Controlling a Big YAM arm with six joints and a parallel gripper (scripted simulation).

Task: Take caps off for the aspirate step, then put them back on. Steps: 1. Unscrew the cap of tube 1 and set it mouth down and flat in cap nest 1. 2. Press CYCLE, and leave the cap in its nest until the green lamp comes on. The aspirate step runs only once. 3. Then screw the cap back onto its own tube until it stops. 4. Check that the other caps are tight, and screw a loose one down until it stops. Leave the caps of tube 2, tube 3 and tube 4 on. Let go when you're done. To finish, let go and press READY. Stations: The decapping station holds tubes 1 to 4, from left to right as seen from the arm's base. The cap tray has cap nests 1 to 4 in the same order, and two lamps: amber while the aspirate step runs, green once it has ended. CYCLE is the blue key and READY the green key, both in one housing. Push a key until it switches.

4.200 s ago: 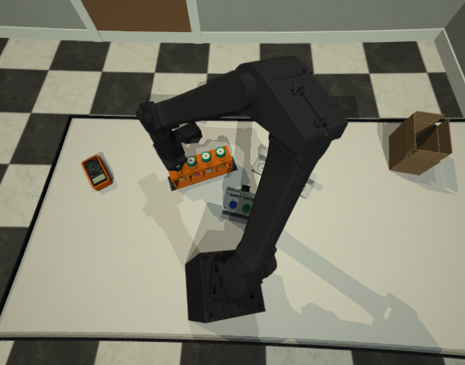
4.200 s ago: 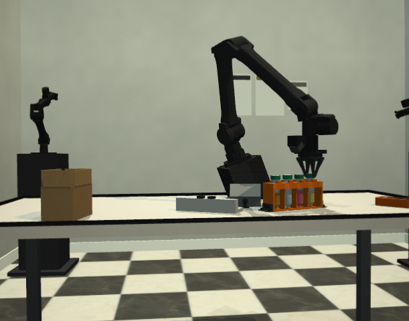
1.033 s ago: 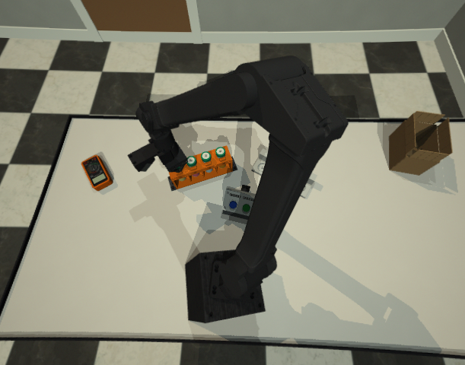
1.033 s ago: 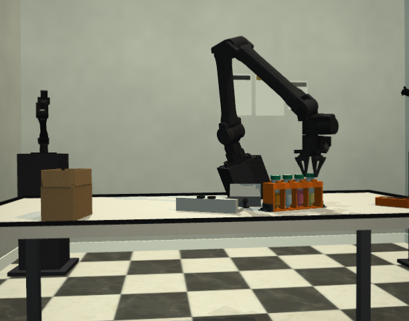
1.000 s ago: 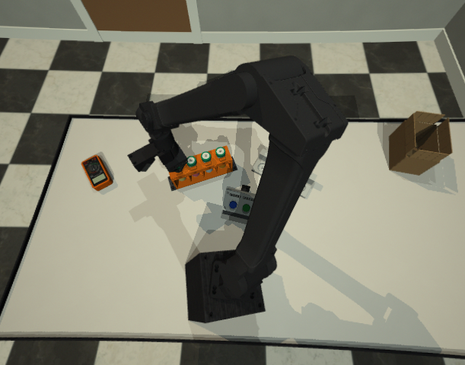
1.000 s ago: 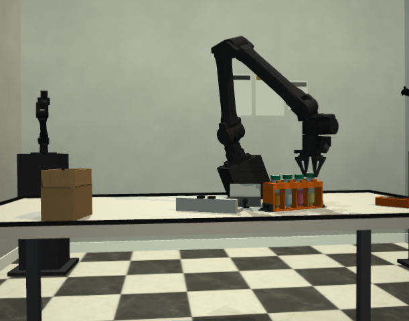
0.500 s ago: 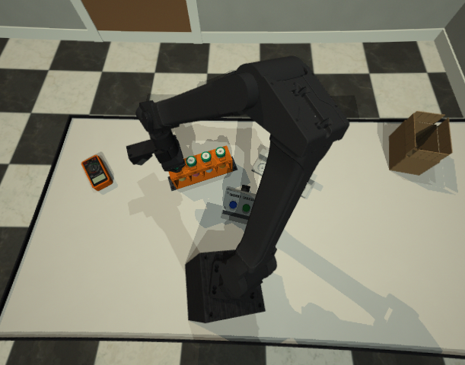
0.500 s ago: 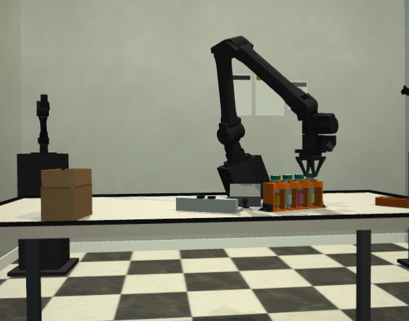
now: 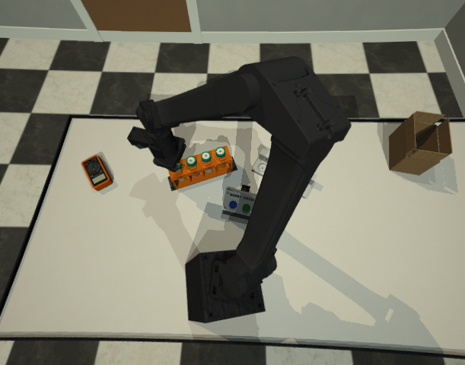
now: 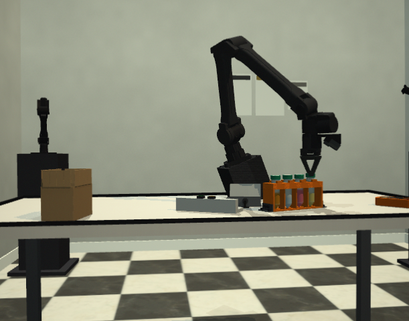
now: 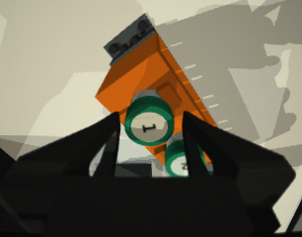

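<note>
Now: the cap 1 cm below my hand. Also, from my hand: key housing 22 cm to the right, 10 cm behind, 7 cm below; green key 24 cm to the right, 12 cm behind, 6 cm below; blue key 20 cm to the right, 11 cm behind, 6 cm below.
</note>
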